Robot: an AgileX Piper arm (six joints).
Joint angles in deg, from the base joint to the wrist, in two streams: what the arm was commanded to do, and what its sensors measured. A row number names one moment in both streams.
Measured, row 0: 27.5, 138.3, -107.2, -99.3, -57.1, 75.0
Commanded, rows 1 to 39: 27.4, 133.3, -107.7, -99.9, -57.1, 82.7; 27.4, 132.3, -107.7, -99.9, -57.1, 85.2; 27.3, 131.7, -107.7, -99.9, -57.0, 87.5; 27.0, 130.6, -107.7, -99.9, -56.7, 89.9; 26.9, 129.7, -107.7, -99.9, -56.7, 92.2; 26.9, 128.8, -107.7, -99.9, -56.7, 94.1; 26.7, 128.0, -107.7, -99.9, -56.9, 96.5; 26.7, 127.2, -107.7, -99.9, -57.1, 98.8; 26.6, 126.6, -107.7, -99.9, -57.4, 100.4; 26.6, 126.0, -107.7, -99.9, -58.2, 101.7; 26.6, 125.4, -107.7, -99.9, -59.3, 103.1; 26.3, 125.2, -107.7, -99.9, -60.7, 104.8; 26.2, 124.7, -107.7, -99.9, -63.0, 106.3; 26.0, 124.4, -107.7, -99.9, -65.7, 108.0; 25.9, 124.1, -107.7, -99.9, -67.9, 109.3; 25.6, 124.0, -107.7, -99.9, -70.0, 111.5; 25.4, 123.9, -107.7, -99.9, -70.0, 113.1; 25.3, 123.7, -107.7, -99.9, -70.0, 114.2; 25.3, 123.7, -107.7, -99.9, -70.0, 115.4; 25.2, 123.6, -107.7, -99.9, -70.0, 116.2; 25.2, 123.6, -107.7, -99.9, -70.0, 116.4; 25.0, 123.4, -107.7, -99.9, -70.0, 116.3; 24.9, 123.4, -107.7, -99.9, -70.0, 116.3; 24.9, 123.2, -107.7, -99.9, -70.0, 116.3; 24.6, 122.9, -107.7, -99.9, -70.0, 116.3; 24.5, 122.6, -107.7, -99.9, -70.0, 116.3; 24.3, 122.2, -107.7, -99.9, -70.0, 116.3; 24.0, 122.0, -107.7, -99.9, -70.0, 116.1; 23.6, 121.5, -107.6, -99.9, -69.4, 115.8; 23.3, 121.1, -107.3, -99.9, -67.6, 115.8; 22.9, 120.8, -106.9, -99.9, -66.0, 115.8; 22.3, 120.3, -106.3, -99.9, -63.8, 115.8; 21.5, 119.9, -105.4, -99.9, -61.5, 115.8; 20.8, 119.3, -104.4, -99.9, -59.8, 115.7; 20.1, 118.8, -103.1, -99.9, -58.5, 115.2; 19.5, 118.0, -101.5, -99.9, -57.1, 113.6; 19.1, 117.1, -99.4, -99.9, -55.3, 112.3; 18.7, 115.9, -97.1, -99.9, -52.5, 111.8; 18.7, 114.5, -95.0, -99.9, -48.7, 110.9
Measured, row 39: 20.1, 118.5, -101.6, -100.9, -58.1, 114.4
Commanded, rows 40 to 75: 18.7, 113.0, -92.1, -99.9, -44.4, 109.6; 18.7, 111.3, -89.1, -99.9, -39.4, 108.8; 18.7, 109.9, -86.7, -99.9, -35.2, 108.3; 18.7, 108.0, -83.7, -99.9, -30.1, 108.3; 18.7, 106.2, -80.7, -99.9, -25.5, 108.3; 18.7, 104.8, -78.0, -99.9, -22.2, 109.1; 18.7, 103.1, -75.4, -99.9, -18.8, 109.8; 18.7, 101.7, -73.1, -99.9, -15.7, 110.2; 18.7, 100.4, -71.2, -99.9, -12.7, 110.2; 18.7, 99.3, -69.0, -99.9, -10.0, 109.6; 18.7, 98.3, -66.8, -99.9, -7.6, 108.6; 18.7, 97.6, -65.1, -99.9, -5.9, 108.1; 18.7, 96.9, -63.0, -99.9, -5.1, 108.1; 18.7, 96.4, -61.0, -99.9, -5.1, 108.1; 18.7, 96.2, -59.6, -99.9, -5.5, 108.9; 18.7, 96.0, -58.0, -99.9, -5.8, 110.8; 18.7, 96.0, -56.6, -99.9, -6.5, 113.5; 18.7, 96.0, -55.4, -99.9, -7.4, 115.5; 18.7, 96.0, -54.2, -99.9, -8.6, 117.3; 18.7, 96.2, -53.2, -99.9, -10.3, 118.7; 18.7, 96.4, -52.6, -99.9, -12.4, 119.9; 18.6, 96.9, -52.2, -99.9, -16.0, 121.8; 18.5, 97.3, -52.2, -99.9, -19.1, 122.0; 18.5, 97.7, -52.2, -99.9, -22.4, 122.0; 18.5, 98.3, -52.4, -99.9, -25.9, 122.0; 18.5, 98.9, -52.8, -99.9, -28.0, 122.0; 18.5, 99.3, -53.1, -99.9, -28.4, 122.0; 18.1, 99.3, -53.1, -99.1, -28.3, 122.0; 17.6, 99.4, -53.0, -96.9, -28.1, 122.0; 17.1, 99.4, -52.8, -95.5, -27.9, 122.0; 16.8, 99.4, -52.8, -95.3, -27.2, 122.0; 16.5, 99.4, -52.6, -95.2, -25.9, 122.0; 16.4, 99.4, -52.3, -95.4, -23.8, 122.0; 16.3, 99.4, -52.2, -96.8, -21.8, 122.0; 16.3, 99.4, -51.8, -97.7, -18.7, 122.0; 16.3, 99.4, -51.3, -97.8, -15.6, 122.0
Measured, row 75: 16.8, 99.5, -52.4, -96.7, -24.4, 121.7
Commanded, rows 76 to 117: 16.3, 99.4, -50.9, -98.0, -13.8, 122.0; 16.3, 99.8, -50.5, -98.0, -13.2, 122.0; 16.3, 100.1, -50.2, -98.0, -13.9, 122.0; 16.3, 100.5, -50.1, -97.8, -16.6, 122.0; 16.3, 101.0, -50.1, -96.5, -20.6, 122.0; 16.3, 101.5, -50.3, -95.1, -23.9, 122.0; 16.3, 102.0, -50.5, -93.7, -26.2, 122.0; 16.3, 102.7, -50.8, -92.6, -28.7, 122.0; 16.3, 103.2, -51.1, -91.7, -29.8, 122.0; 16.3, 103.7, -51.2, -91.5, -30.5, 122.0; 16.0, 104.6, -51.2, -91.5, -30.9, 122.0; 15.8, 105.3, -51.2, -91.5, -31.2, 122.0; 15.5, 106.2, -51.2, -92.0, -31.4, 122.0; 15.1, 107.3, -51.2, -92.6, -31.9, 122.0; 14.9, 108.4, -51.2, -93.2, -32.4, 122.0; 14.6, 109.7, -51.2, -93.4, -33.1, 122.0; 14.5, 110.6, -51.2, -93.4, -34.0, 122.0; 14.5, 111.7, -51.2, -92.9, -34.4, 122.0; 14.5, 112.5, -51.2, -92.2, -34.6, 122.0; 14.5, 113.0, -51.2, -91.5, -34.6, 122.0; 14.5, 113.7, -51.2, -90.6, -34.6, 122.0; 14.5, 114.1, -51.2, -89.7, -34.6, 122.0; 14.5, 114.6, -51.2, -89.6, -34.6, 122.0; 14.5, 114.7, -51.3, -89.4, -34.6, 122.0; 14.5, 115.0, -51.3, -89.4, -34.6, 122.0; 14.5, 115.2, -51.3, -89.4, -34.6, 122.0; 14.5, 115.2, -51.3, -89.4, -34.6, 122.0; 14.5, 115.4, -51.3, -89.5, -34.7, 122.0; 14.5, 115.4, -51.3, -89.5, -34.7, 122.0; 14.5, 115.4, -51.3, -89.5, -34.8, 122.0; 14.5, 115.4, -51.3, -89.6, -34.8, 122.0; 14.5, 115.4, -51.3, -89.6, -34.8, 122.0; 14.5, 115.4, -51.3, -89.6, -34.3, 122.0; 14.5, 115.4, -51.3, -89.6, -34.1, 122.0; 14.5, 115.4, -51.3, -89.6, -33.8, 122.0; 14.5, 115.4, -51.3, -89.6, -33.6, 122.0; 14.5, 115.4, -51.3, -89.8, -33.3, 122.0; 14.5, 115.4, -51.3, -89.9, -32.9, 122.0; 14.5, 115.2, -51.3, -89.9, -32.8, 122.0; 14.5, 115.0, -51.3, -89.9, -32.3, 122.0; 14.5, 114.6, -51.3, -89.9, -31.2, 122.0; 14.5, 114.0, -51.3, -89.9, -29.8, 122.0
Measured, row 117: 14.9, 115.1, -51.0, -89.8, -33.1, 121.7
